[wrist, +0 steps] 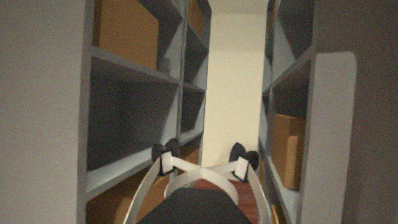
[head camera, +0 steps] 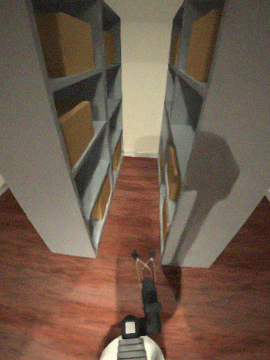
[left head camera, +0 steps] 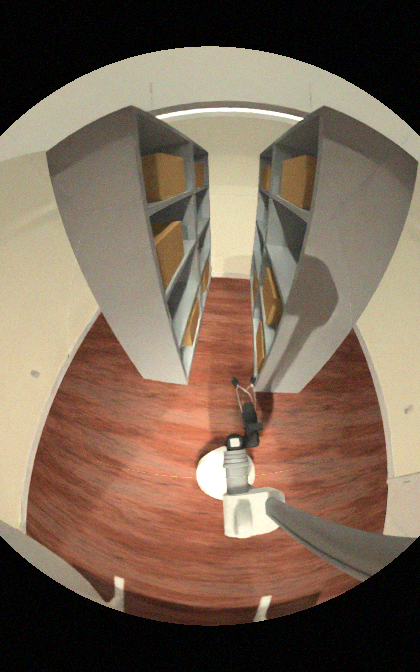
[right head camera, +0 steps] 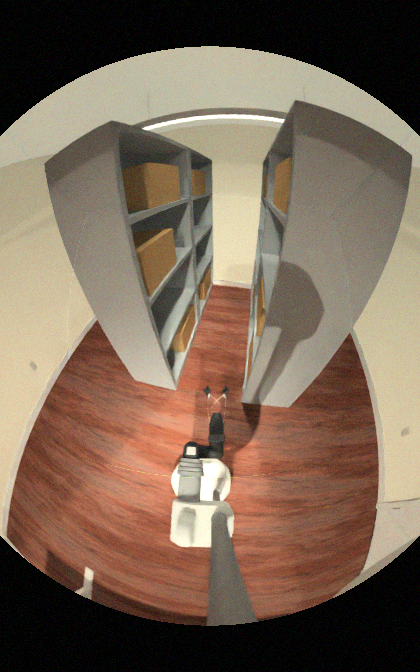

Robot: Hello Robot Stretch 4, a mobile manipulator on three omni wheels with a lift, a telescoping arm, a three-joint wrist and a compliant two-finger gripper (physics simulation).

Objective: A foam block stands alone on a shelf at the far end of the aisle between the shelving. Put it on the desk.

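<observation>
My gripper is open, with nothing between its fingertips. It points forward in front of the aisle mouth, between the near ends of the left shelving and the right shelving. The foam block does not show in any view; the far shelf compartments are largely hidden by the shelving's uprights and steep angle. I cannot make out the desk in these views.
Brown boxes stand in several compartments, such as one on the left and one on the right. The narrow wood-floored aisle ends at a cream wall. The near right end panel is close to the gripper's right.
</observation>
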